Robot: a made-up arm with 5 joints. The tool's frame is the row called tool. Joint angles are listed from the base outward.
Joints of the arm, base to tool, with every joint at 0 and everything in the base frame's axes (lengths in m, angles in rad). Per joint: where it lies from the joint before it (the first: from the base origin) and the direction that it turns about. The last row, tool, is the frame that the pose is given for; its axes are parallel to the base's.
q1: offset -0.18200 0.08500 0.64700 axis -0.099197 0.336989 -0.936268
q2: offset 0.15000 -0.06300 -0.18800 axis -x
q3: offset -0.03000 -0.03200 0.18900 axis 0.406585 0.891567 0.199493
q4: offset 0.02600 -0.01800 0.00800 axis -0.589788 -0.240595 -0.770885
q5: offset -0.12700 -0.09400 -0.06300 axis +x
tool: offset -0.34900 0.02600 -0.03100
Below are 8 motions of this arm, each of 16 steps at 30 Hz.
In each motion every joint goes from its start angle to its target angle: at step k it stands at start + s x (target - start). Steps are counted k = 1, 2, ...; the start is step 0. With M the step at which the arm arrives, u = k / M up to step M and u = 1 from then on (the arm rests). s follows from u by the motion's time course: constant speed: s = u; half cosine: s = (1 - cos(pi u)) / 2; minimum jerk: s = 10 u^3 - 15 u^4 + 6 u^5.
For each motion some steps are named. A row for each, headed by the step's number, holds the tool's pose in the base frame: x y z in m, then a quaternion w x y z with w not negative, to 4 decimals.
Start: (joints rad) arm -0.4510 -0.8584 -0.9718 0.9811 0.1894
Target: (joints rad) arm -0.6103 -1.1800 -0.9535 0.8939 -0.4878
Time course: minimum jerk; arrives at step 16
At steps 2, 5, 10, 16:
2: -0.1022 0.2974 0.3330 0.7877 0.2135 -0.3263 -0.4770
5: -0.1149 0.3019 0.3406 0.8070 0.1939 -0.2794 -0.4827
10: -0.1605 0.3087 0.3668 0.8658 0.1156 -0.1258 -0.4704
16: -0.1847 0.3071 0.3807 0.8905 0.0686 -0.0529 -0.4466

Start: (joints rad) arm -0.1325 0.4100 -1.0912 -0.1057 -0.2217
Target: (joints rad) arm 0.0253 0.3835 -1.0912 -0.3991 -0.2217
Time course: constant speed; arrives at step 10
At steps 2, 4, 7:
2: -0.2568 -0.2444 0.3676 0.7681 -0.4321 -0.4711 0.0357
4: -0.2745 -0.2529 0.3827 0.7792 -0.4353 -0.4480 0.0517
7: -0.2996 -0.2644 0.4064 0.7951 -0.4381 -0.4127 0.0749

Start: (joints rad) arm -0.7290 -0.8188 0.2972 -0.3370 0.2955
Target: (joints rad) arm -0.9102 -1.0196 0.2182 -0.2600 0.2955
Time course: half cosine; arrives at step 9
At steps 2, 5, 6, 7, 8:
2: -0.1119 -0.3603 0.3626 0.5984 0.5779 0.2387 0.5009
5: -0.0824 -0.3361 0.3363 0.5687 0.5924 0.2410 0.5173
6: -0.0729 -0.3269 0.3281 0.5583 0.5973 0.2428 0.5221
7: -0.0656 -0.3191 0.3217 0.5498 0.6013 0.2445 0.5258
8: -0.0610 -0.3140 0.3177 0.5442 0.6038 0.2458 0.5280

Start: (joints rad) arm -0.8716 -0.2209 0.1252 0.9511 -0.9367
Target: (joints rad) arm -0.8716 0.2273 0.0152 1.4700 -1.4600
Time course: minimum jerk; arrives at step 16
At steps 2, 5, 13, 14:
2: -0.3629 -0.0722 0.4193 0.8426 -0.4972 -0.1978 -0.0604
5: -0.3623 -0.0429 0.3968 0.7898 -0.5612 -0.2088 -0.1328
13: -0.2859 0.0672 0.2772 0.4630 -0.7276 -0.1827 -0.4720
14: -0.2800 0.0705 0.2725 0.4476 -0.7293 -0.1788 -0.4856

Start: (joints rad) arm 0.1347 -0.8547 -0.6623 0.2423 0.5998
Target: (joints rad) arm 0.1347 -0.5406 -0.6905 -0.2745 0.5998
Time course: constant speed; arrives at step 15
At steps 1, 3, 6, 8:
1: -0.3982 0.1144 0.3467 0.7999 0.4479 -0.3115 -0.2500
3: -0.4104 0.0910 0.3377 0.8118 0.4459 -0.3101 -0.2145
6: -0.4263 0.0536 0.3272 0.8283 0.4417 -0.3047 -0.1611
8: -0.4352 0.0272 0.3222 0.8384 0.4381 -0.2989 -0.1255

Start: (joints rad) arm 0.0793 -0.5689 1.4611 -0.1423 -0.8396
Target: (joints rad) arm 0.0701 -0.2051 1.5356 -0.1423 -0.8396
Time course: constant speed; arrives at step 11
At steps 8, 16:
8: -0.2989 -0.4656 0.7777 0.7707 0.1620 0.4378 0.4338
16: -0.2886 -0.4358 0.8247 0.7695 0.1294 0.4661 0.4170

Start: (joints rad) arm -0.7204 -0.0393 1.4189 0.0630 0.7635
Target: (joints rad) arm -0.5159 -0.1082 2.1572 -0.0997 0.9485
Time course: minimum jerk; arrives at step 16
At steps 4, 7, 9, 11, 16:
4: -0.0442 -0.2977 0.9438 0.6251 0.3363 0.6820 0.1760
7: 0.0357 -0.3036 0.9418 0.5247 0.3594 0.7638 0.1103
9: 0.0987 -0.3100 0.9218 0.4330 0.3730 0.8188 0.0536
11: 0.1488 -0.3168 0.8913 0.3471 0.3800 0.8574 0.0031
16: 0.1871 -0.3235 0.8555 0.2680 0.3817 0.8836 -0.0413

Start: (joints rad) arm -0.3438 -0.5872 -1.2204 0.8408 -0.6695
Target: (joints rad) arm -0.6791 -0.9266 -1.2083 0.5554 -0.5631
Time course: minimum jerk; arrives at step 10
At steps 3, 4, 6, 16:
3: -0.0244 0.2144 0.2284 0.7315 -0.1608 -0.2748 -0.6030
4: -0.0402 0.2276 0.2338 0.7639 -0.1264 -0.2765 -0.5692
6: -0.0794 0.2504 0.2462 0.8300 -0.0414 -0.2771 -0.4823
16: -0.1137 0.2607 0.2557 0.8743 0.0354 -0.2729 -0.3999

